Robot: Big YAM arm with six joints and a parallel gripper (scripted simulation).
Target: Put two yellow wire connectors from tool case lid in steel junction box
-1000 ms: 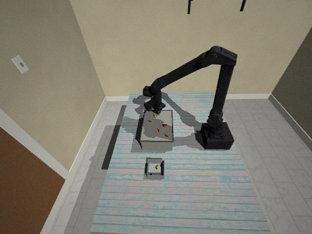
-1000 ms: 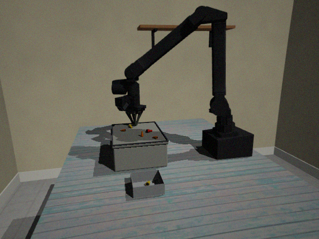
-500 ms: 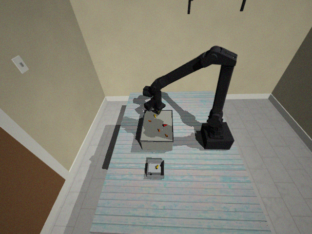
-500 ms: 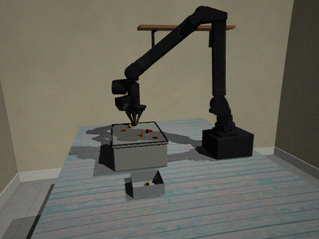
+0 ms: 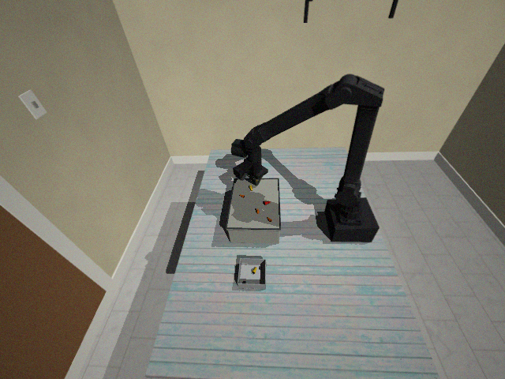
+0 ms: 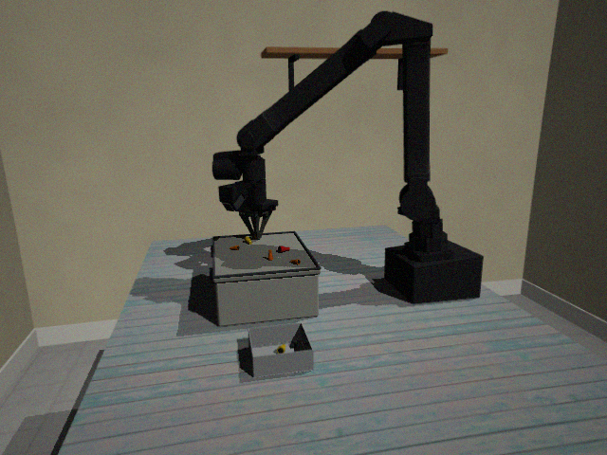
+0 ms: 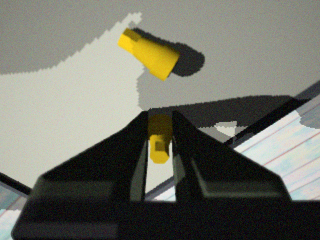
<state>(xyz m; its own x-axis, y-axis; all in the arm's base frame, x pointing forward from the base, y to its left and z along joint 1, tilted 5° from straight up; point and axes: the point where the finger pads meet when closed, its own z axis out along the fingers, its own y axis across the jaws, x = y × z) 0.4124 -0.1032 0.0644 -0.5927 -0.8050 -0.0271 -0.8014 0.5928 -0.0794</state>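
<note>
My hand is 110 mm to the right of the red connector and 70 mm past it. Also, from my hand: grey tool case: 110 mm to the left, 40 mm below, 10 mm behind.
</note>
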